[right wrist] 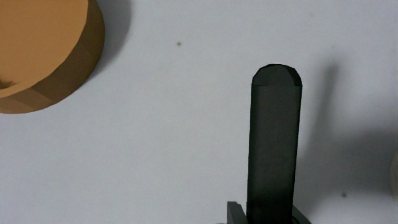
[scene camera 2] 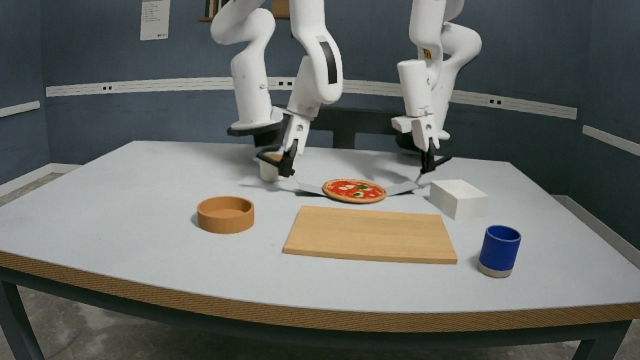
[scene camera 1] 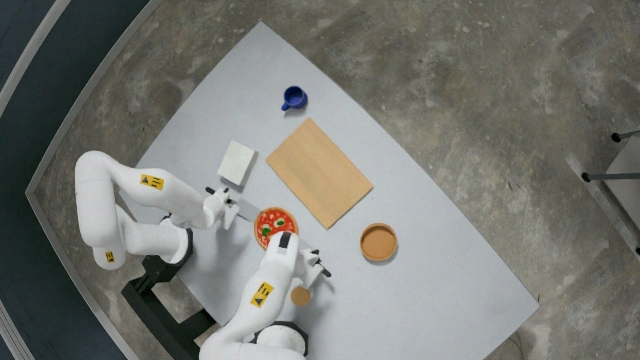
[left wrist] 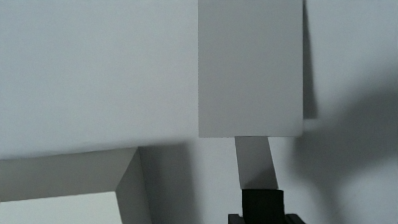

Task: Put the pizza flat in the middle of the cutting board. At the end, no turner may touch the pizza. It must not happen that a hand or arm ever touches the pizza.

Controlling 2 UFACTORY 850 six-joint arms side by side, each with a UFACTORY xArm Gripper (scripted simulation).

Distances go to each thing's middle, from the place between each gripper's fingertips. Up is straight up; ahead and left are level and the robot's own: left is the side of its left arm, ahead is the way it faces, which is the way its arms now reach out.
The turner (left wrist: 250, 67) is 30 mm below my left hand. Round my left hand: blue mug (scene camera 2: 500, 246) 480 mm ahead, 40 mm to the left, 50 mm below; then pizza (scene camera 2: 349, 190) 30 mm ahead, 220 mm to the right, 80 mm below; then cutting board (scene camera 2: 354, 234) 310 mm ahead, 210 mm to the right, 80 mm below.
My right gripper (scene camera 2: 283, 174) is now 30 mm past the pizza, 200 mm to the right of it and 70 mm above it. The rest, counted from my right hand: brown bowl (scene camera 2: 234, 214) (200 mm ahead, 130 mm to the right, 60 mm below); then turner (50 mm behind, 420 mm to the left, 10 mm below); then cutting board (250 mm ahead, 210 mm to the left, 70 mm below).
